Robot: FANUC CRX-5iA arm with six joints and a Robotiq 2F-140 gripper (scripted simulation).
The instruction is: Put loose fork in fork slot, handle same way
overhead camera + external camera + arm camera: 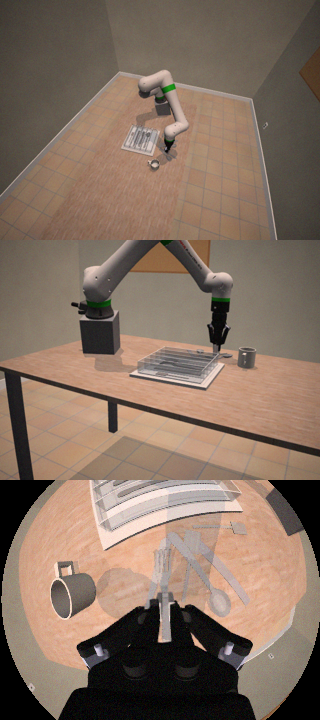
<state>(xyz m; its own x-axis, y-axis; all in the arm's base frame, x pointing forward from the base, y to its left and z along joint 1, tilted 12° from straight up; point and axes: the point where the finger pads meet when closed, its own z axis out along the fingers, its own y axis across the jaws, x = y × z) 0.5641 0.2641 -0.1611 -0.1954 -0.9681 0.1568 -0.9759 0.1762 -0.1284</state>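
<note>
The clear cutlery tray is 5 cm behind my hand, 32 cm to the right of it and 2 cm above it. From my hand the other things lie so: grey mug 18 cm ahead, 7 cm to the right.
</note>
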